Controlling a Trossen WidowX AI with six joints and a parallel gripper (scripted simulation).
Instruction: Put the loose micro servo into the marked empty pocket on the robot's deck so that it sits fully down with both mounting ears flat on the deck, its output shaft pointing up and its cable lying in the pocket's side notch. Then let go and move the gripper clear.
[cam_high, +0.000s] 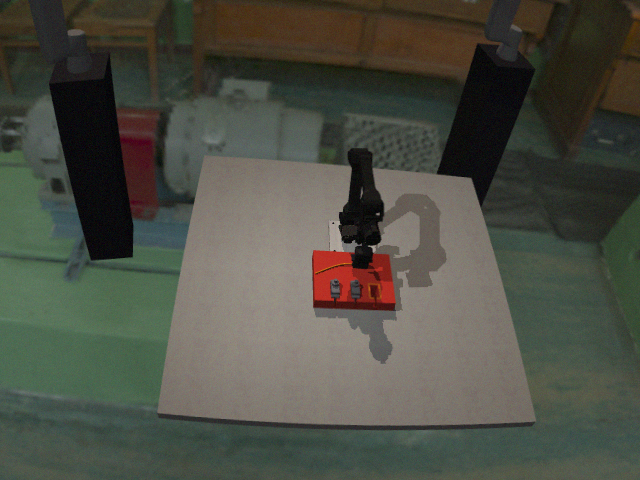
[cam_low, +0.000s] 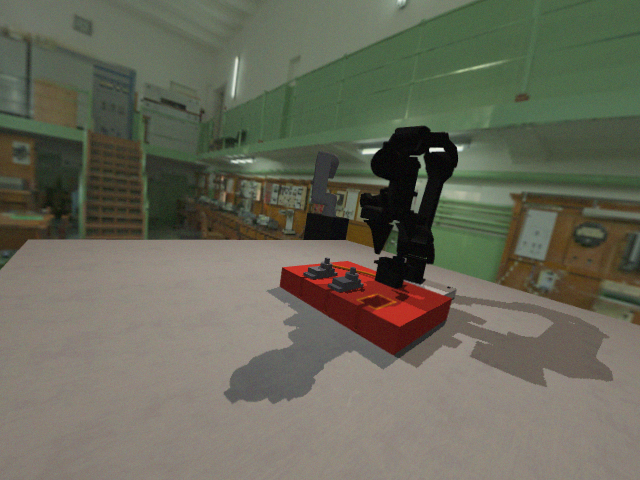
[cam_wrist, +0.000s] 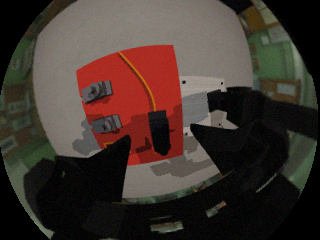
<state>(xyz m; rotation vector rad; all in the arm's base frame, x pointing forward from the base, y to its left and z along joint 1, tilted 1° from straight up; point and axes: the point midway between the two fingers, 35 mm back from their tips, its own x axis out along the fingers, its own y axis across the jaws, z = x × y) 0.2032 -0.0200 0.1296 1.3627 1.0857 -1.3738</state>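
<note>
Now: the red deck 1 cm ahead of my gripper tip, 1 cm to the right of it and 9 cm below it.
</note>
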